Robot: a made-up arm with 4 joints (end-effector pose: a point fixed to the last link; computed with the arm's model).
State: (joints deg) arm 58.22 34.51 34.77 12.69
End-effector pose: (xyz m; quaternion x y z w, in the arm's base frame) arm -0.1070 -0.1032 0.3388 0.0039 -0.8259 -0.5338 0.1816
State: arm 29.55 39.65 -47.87 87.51
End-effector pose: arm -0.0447 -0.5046 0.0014 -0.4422 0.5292 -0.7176 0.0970
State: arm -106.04 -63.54 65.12 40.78
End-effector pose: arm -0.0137 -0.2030 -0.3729 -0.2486 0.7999 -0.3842 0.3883
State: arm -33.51 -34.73 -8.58 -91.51
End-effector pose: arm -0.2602 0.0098 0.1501 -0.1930 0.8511 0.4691 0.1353
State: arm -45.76 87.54 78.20 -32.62
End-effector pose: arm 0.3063 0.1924 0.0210 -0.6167 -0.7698 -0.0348 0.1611
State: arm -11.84 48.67 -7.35 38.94
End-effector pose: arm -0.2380 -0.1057 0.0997 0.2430 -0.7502 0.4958 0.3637
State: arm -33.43 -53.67 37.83 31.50
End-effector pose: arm 0.0575 0.1166 -0.2247 0.0791 0.8872 -0.0828 0.4470
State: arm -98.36 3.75 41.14 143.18
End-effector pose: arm -0.1808 -0.3328 0.1734 -0.0292 0.2207 0.9742 0.0379
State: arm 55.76 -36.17 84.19 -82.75
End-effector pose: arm -0.2764 -0.1228 -0.0343 -0.0169 -0.4397 0.7904 0.4262
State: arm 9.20 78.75 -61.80 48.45
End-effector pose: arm 0.0274 -0.4322 0.2556 0.7408 -0.3686 0.5159 0.2218
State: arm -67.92 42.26 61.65 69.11
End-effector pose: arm -0.1873 -0.0538 -0.2184 -0.2068 -0.5885 0.7271 0.2867
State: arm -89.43 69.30 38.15 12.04
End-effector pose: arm -0.0820 0.0508 -0.2714 -0.3547 -0.5582 0.6471 0.3794
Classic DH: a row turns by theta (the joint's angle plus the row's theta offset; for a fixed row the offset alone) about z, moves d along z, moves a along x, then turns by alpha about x. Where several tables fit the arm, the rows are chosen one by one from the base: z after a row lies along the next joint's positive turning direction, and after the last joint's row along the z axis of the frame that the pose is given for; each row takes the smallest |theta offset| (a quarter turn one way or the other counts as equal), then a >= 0, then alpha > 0; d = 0 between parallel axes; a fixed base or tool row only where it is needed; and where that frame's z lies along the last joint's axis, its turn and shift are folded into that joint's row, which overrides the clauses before.
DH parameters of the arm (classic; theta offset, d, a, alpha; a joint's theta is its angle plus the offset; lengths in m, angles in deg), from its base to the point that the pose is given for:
base (fixed): 81.9 0.0181 -0.1622 93.95
joint 1: -76.95 0.1362 -0.0406 -110.32
joint 2: 20.18 0.0565 -0.0095 117.7
joint 3: 56.54 -0.0014 -0.0487 153.66
joint 4: -27.18 0.2498 0.2828 -90
tool (fixed): -90 0.0693 0 0

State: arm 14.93 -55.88 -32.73 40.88
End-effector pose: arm 0.1032 -0.0190 -0.2493 0.2851 0.8379 -0.3758 0.2746
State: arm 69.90 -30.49 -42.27 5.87
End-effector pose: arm -0.0650 0.0936 0.0793 0.1532 0.9415 0.2392 0.1814
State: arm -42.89 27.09 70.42 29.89
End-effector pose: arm -0.0048 0.1956 -0.1115 -0.2791 -0.9365 0.1834 0.1072
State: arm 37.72 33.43 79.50 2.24
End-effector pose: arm 0.0582 -0.1247 0.4243 -0.2805 -0.6469 -0.6882 0.1711
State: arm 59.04 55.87 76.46 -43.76
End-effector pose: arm 0.1028 -0.4558 0.3420 -0.3053 -0.2630 -0.8789 0.2552
